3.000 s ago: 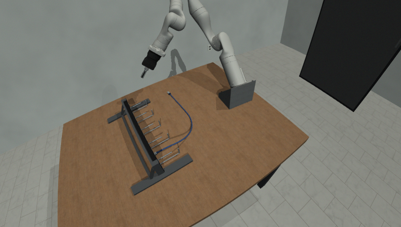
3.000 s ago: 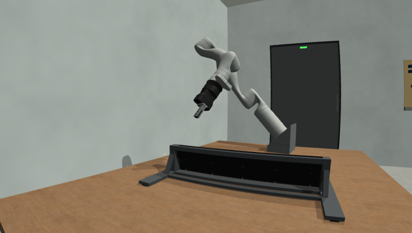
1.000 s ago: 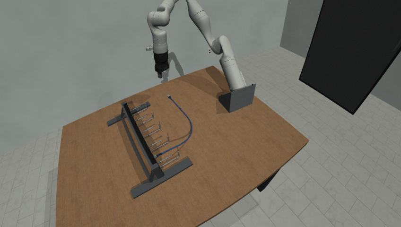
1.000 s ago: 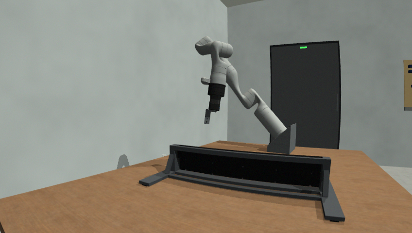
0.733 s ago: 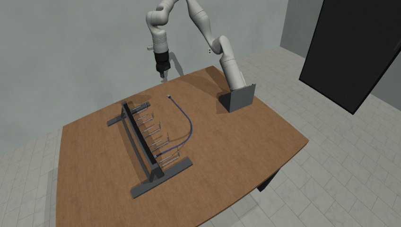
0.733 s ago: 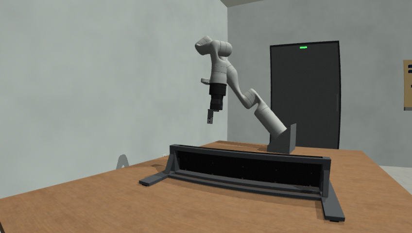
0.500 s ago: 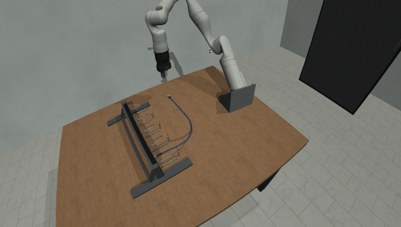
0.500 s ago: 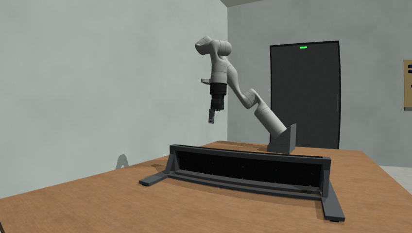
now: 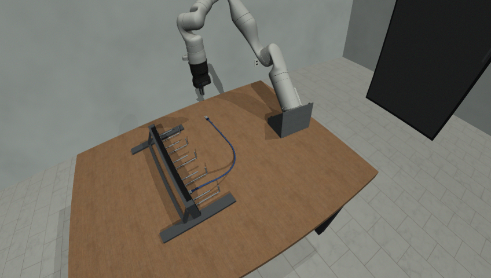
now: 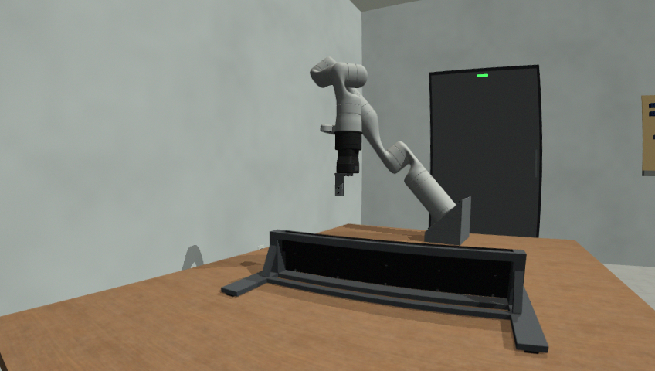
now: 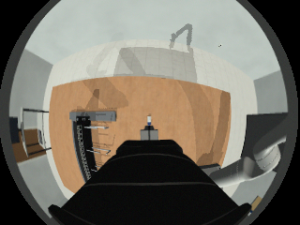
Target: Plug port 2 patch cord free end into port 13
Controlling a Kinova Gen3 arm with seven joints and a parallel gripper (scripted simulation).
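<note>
My hand is 170 mm above the pale plug and 20 mm to the left of it.
</note>
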